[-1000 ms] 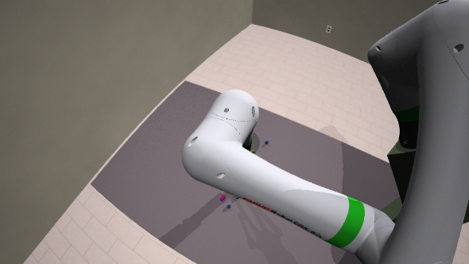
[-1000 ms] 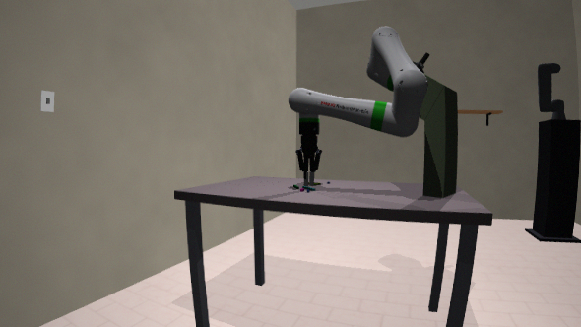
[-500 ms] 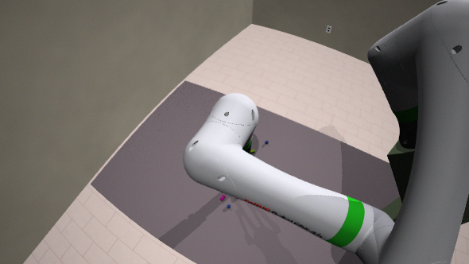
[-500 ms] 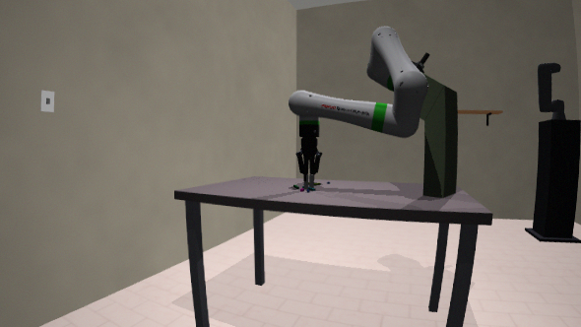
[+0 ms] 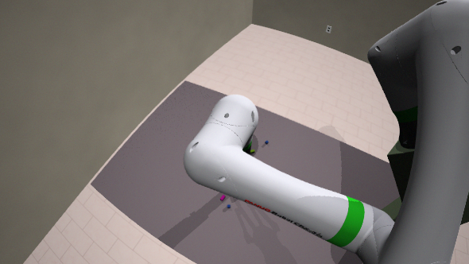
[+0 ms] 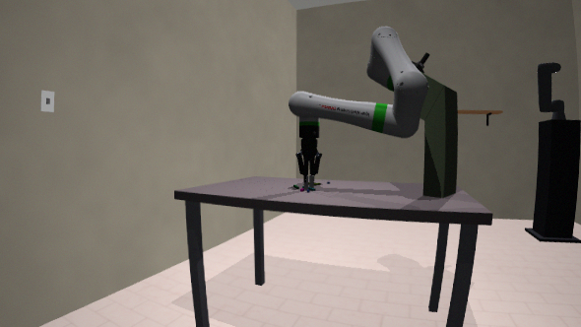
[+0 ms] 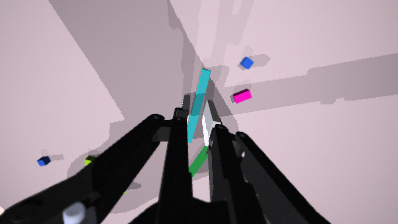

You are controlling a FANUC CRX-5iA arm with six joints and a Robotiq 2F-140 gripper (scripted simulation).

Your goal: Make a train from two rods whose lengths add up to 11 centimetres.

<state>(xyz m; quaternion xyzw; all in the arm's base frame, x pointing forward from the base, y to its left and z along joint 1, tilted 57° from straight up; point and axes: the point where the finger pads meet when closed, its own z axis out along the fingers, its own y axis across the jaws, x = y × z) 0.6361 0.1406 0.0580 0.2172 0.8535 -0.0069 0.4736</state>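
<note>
The turquoise rod lies 30 mm below my hand. The rest, counted from my hand: magenta rod (10 mm ahead, 60 mm to the left, 30 mm below); green rod (70 mm ahead, 30 mm to the right, 30 mm below).
</note>
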